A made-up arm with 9 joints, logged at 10 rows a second.
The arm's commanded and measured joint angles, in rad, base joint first. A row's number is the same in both.
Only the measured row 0 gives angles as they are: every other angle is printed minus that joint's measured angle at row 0.
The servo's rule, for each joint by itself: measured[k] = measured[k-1] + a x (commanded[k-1-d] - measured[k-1]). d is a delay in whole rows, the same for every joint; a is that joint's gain. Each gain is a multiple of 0.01, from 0.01 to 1. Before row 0 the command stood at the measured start. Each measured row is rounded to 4 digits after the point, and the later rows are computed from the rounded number. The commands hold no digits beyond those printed.
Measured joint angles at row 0:
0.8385 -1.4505 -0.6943 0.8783 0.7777 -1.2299 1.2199 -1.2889 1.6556
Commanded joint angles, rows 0 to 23:
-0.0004 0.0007 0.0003 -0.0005 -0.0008 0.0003 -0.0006 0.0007 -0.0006
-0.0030 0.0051 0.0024 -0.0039 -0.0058 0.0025 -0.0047 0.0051 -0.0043
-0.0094 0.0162 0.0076 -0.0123 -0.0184 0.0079 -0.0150 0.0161 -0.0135
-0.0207 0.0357 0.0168 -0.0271 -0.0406 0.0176 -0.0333 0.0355 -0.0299
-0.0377 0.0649 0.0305 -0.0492 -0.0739 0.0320 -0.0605 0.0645 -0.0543
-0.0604 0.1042 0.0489 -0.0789 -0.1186 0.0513 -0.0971 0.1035 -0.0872
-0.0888 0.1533 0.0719 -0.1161 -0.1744 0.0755 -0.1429 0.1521 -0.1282
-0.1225 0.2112 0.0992 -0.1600 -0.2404 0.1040 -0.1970 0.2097 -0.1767
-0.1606 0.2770 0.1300 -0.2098 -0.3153 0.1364 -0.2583 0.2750 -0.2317
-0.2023 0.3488 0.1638 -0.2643 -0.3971 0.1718 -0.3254 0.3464 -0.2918
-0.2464 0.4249 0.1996 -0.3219 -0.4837 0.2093 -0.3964 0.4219 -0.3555
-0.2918 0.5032 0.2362 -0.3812 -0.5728 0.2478 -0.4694 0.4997 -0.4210
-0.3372 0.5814 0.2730 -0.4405 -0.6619 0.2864 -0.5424 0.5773 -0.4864
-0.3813 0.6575 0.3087 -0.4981 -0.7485 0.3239 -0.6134 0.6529 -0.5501
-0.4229 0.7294 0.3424 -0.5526 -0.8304 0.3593 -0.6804 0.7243 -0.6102
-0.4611 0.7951 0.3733 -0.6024 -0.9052 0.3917 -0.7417 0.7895 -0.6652
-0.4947 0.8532 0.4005 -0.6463 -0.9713 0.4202 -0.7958 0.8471 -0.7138
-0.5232 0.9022 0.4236 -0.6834 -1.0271 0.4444 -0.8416 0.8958 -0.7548
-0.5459 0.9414 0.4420 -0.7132 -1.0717 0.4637 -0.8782 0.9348 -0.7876
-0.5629 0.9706 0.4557 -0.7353 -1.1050 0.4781 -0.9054 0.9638 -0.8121
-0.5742 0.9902 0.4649 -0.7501 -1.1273 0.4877 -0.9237 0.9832 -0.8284
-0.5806 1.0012 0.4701 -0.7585 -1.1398 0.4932 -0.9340 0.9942 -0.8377
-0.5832 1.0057 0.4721 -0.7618 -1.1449 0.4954 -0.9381 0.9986 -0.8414
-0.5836 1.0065 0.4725 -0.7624 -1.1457 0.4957 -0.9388 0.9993 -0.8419
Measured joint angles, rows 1 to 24:
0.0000 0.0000 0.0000 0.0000 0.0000 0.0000 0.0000 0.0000 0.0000
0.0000 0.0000 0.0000 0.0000 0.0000 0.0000 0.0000 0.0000 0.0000
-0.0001 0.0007 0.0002 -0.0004 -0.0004 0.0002 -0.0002 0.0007 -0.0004
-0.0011 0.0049 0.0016 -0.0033 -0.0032 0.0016 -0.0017 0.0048 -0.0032
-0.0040 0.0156 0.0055 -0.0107 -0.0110 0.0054 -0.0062 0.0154 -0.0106
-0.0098 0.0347 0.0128 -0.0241 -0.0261 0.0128 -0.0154 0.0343 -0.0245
-0.0196 0.0634 0.0243 -0.0447 -0.0505 0.0245 -0.0307 0.0627 -0.0460
-0.0339 0.1022 0.0403 -0.0727 -0.0852 0.0408 -0.0533 0.1011 -0.0757
-0.0531 0.1507 0.0608 -0.1083 -0.1307 0.0620 -0.0838 0.1490 -0.1135
-0.0774 0.2082 0.0858 -0.1507 -0.1866 0.0876 -0.1223 0.2061 -0.1590
-0.1065 0.2736 0.1145 -0.1992 -0.2522 0.1174 -0.1685 0.2709 -0.2113
-0.1400 0.3450 0.1465 -0.2526 -0.3261 0.1506 -0.2218 0.3419 -0.2693
-0.1772 0.4209 0.1810 -0.3094 -0.4065 0.1864 -0.2812 0.4171 -0.3314
-0.2173 0.4991 0.2169 -0.3683 -0.4913 0.2239 -0.3452 0.4947 -0.3959
-0.2593 0.5773 0.2534 -0.4275 -0.5783 0.2620 -0.4122 0.5723 -0.4611
-0.3020 0.6535 0.2893 -0.4854 -0.6651 0.2998 -0.4806 0.6481 -0.5252
-0.3443 0.7256 0.3238 -0.5405 -0.7494 0.3361 -0.5485 0.7197 -0.5864
-0.3852 0.7916 0.3560 -0.5913 -0.8289 0.3700 -0.6142 0.7853 -0.6431
-0.4235 0.8501 0.3849 -0.6364 -0.9015 0.4006 -0.6759 0.8434 -0.6940
-0.4584 0.8996 0.4101 -0.6749 -0.9656 0.4273 -0.7322 0.8927 -0.7378
-0.4890 0.9393 0.4308 -0.7063 -1.0197 0.4495 -0.7818 0.9323 -0.7737
-0.5149 0.9690 0.4470 -0.7301 -1.0632 0.4669 -0.8238 0.9619 -0.8013
-0.5357 0.9891 0.4586 -0.7465 -1.0959 0.4796 -0.8578 0.9819 -0.8208
-0.5514 1.0006 0.4661 -0.7563 -1.1183 0.4879 -0.8837 0.9935 -0.8330
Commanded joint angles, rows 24 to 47:
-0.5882 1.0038 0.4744 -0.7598 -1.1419 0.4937 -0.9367 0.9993 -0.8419
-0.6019 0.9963 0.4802 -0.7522 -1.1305 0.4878 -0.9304 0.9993 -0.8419
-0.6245 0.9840 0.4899 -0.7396 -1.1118 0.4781 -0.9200 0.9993 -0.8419
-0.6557 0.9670 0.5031 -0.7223 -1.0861 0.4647 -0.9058 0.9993 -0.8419
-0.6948 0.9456 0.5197 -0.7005 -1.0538 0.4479 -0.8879 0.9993 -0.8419
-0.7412 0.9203 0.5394 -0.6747 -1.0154 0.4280 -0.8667 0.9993 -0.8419
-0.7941 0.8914 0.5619 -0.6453 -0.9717 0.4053 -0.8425 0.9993 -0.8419
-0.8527 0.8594 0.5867 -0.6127 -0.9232 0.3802 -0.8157 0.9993 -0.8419
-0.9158 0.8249 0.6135 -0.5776 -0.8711 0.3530 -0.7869 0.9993 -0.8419
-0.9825 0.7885 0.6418 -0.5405 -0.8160 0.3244 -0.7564 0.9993 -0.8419
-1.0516 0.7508 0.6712 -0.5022 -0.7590 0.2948 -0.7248 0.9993 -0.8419
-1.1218 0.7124 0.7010 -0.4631 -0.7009 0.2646 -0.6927 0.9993 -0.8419
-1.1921 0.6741 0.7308 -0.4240 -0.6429 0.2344 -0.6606 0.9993 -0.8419
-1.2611 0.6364 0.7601 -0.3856 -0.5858 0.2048 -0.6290 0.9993 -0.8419
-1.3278 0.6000 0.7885 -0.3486 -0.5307 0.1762 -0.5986 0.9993 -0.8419
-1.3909 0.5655 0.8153 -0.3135 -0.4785 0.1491 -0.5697 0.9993 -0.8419
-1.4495 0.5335 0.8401 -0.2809 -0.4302 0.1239 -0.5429 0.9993 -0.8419
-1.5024 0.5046 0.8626 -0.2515 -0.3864 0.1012 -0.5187 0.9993 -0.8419
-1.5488 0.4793 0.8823 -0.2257 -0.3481 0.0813 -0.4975 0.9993 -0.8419
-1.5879 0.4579 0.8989 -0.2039 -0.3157 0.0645 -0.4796 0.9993 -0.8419
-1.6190 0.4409 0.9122 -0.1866 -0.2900 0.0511 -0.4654 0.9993 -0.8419
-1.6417 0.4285 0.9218 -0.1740 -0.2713 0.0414 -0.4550 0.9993 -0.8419
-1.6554 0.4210 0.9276 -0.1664 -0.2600 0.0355 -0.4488 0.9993 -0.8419
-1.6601 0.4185 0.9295 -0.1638 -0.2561 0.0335 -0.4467 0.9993 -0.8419
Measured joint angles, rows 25 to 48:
-0.5625 1.0054 0.4700 -0.7608 -1.1319 0.4925 -0.9022 0.9983 -0.8390
-0.5699 1.0064 0.4716 -0.7621 -1.1389 0.4945 -0.9146 0.9992 -0.8411
-0.5763 1.0039 0.4734 -0.7602 -1.1404 0.4940 -0.9221 0.9993 -0.8417
-0.5853 0.9967 0.4778 -0.7536 -1.1354 0.4902 -0.9249 0.9993 -0.8418
-0.5990 0.9846 0.4857 -0.7421 -1.1234 0.4828 -0.9232 0.9993 -0.8419
-0.6188 0.9679 0.4970 -0.7259 -1.1044 0.4718 -0.9173 0.9993 -0.8419
-0.6454 0.9467 0.5118 -0.7051 -1.0786 0.4572 -0.9073 0.9993 -0.8419
-0.6789 0.9216 0.5297 -0.6802 -1.0464 0.4394 -0.8935 0.9993 -0.8419
-0.7192 0.8929 0.5506 -0.6516 -1.0083 0.4186 -0.8762 0.9993 -0.8419
-0.7659 0.8611 0.5741 -0.6197 -0.9649 0.3952 -0.8556 0.9993 -0.8419
-0.8184 0.8267 0.5997 -0.5852 -0.9171 0.3695 -0.8322 0.9993 -0.8419
-0.8758 0.7904 0.6271 -0.5485 -0.8655 0.3420 -0.8064 0.9993 -0.8419
-0.9373 0.7528 0.6558 -0.5105 -0.8112 0.3132 -0.7787 0.9993 -0.8419
-1.0019 0.7144 0.6852 -0.4716 -0.7549 0.2836 -0.7495 0.9993 -0.8419
-1.0685 0.6761 0.7148 -0.4326 -0.6978 0.2536 -0.7193 0.9993 -0.8419
-1.1359 0.6384 0.7442 -0.3941 -0.6407 0.2238 -0.6886 0.9993 -0.8419
-1.2031 0.6019 0.7730 -0.3568 -0.5846 0.1948 -0.6580 0.9993 -0.8419
-1.2688 0.5673 0.8005 -0.3213 -0.5305 0.1669 -0.6280 0.9993 -0.8419
-1.3320 0.5352 0.8262 -0.2882 -0.4793 0.1407 -0.5991 0.9993 -0.8419
-1.3916 0.5061 0.8499 -0.2581 -0.4319 0.1166 -0.5718 0.9993 -0.8419
-1.4466 0.4806 0.8710 -0.2315 -0.3892 0.0951 -0.5465 0.9993 -0.8419
-1.4961 0.4590 0.8891 -0.2089 -0.3517 0.0764 -0.5238 0.9993 -0.8419
-1.5391 0.4418 0.9041 -0.1906 -0.3202 0.0610 -0.5039 0.9993 -0.8419
-1.5750 0.4292 0.9156 -0.1770 -0.2953 0.0490 -0.4873 0.9993 -0.8419

